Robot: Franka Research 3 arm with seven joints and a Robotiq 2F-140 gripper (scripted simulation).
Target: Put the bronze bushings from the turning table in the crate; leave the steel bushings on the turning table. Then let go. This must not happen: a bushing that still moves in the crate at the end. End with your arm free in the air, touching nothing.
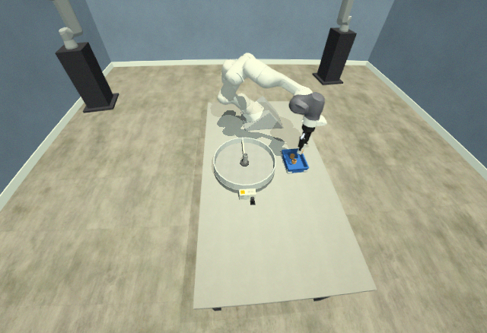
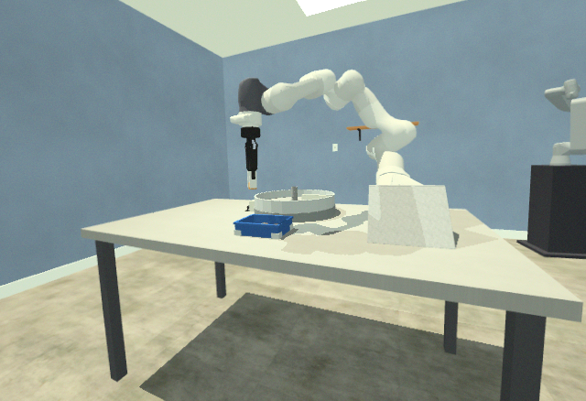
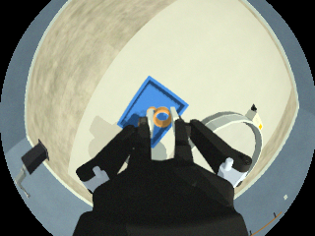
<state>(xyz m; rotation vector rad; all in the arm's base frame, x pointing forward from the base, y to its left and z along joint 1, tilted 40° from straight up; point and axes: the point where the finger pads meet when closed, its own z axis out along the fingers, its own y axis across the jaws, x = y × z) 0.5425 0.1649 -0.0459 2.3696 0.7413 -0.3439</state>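
The crate is 18 cm below my hand, 5 cm behind it and 1 cm to the left of it. Round my hand: turning table: 35 cm to the right, 15 cm below, 8 cm behind.
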